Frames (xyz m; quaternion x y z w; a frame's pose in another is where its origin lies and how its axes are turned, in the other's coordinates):
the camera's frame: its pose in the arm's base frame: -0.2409 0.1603 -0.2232 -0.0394 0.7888 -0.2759 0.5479
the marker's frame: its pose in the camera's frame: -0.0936 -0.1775 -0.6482 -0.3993 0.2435 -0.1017 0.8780
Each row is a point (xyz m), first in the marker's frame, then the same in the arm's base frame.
Working: the marker's frame: its pose in the arm's base frame: -0.8207 0.2986 0.1010 -0.2664 0.9321 0.0074 0.2452

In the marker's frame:
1: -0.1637 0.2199 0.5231
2: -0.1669 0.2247 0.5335
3: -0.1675 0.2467 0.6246
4: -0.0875 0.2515 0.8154
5: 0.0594 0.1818 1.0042
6: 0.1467 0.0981 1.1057
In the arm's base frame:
1: -0.5729 0.6436 -0.3094
2: -0.5683 0.6507 -0.3176
3: -0.5375 0.6831 -0.4001
4: -0.5125 0.6753 -0.6054
5: -0.5005 0.5704 -0.8310
6: -0.4770 0.4702 -0.9508

